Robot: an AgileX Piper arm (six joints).
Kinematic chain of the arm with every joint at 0, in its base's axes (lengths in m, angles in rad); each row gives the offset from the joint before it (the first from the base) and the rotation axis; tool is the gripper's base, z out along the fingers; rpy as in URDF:
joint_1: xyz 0 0 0.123 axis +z
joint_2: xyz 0 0 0 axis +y
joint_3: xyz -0.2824 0 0.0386 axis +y
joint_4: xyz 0.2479 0 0.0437 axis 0.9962 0 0.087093
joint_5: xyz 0 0 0 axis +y
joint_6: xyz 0.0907 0 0.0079 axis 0.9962 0 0.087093
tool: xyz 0 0 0 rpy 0 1.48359 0
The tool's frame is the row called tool.
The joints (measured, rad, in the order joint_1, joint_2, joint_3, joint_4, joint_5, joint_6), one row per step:
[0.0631, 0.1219, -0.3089, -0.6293, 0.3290, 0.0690]
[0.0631, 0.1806, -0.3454, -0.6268, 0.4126, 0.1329]
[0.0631, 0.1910, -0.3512, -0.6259, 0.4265, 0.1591]
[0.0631, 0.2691, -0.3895, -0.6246, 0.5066, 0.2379]
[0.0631, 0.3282, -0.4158, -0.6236, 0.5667, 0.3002]
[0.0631, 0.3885, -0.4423, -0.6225, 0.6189, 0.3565]
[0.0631, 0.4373, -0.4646, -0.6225, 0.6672, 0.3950]
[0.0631, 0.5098, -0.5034, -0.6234, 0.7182, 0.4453]
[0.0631, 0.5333, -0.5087, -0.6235, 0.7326, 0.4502]
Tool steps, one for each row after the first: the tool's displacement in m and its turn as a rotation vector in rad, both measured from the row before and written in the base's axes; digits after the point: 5 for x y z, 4 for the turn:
[0.00566, -0.00375, 0.00252, 0.0726, 0.0809, -0.0494]
[0.00106, -0.00058, 0.00026, 0.0275, 0.0114, -0.0101]
[0.00873, -0.00322, 0.00190, 0.0815, 0.0892, -0.0575]
[0.00677, -0.00229, 0.00028, 0.0611, 0.0669, -0.0495]
[0.00725, -0.00180, 0.00053, 0.0523, 0.0612, -0.0478]
[0.00562, -0.00170, 0.00011, 0.0332, 0.0545, -0.0426]
[0.00947, -0.00153, 0.00295, 0.0394, 0.0590, -0.0519]
[0.00324, -0.00037, -0.00137, 0.0026, 0.0282, -0.0108]

